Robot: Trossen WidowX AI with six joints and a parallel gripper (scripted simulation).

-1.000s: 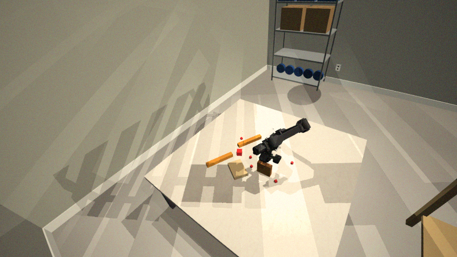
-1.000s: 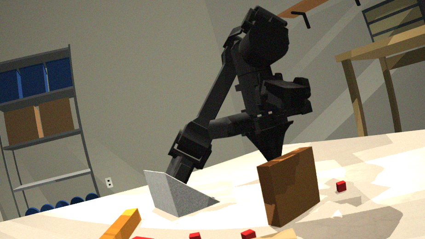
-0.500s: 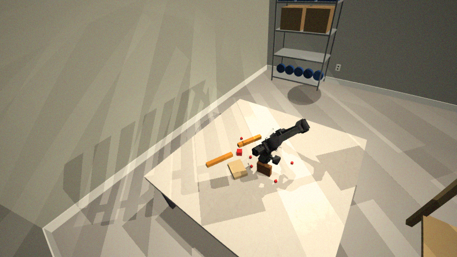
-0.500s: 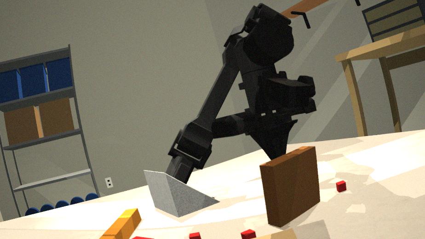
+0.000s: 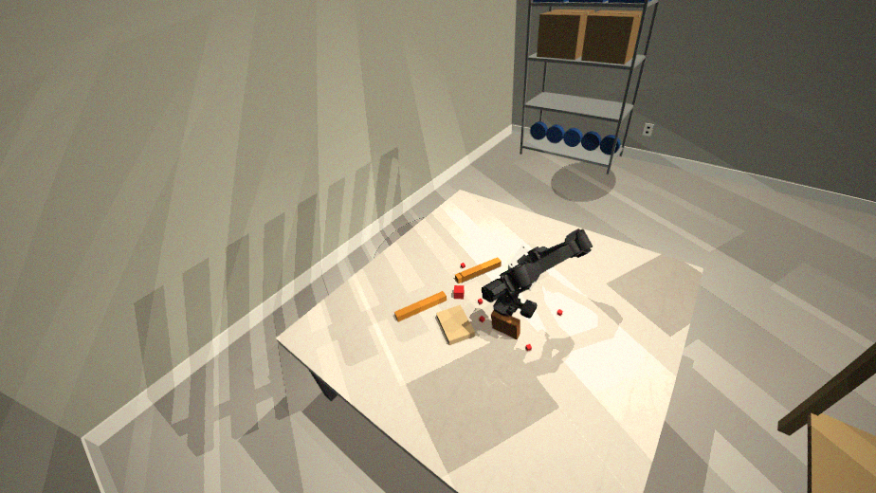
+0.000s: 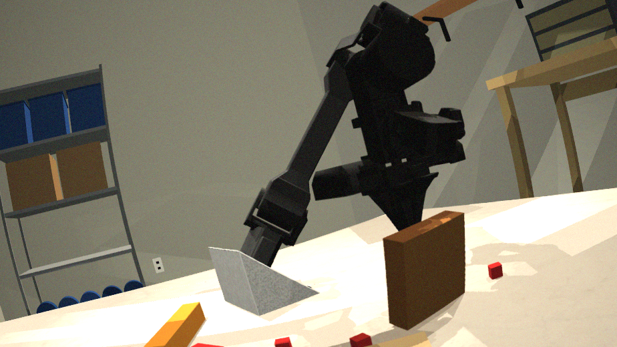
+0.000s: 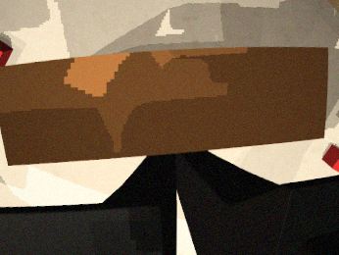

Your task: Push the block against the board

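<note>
Right now the orange-brown square block is 3 cm below my gripper tip and 2 cm ahead of it. Also, from my gripper tip: red cube: 25 cm to the right, 6 cm below, 3 cm behind; tan square block: 17 cm to the right, 11 cm ahead, 7 cm below.
</note>
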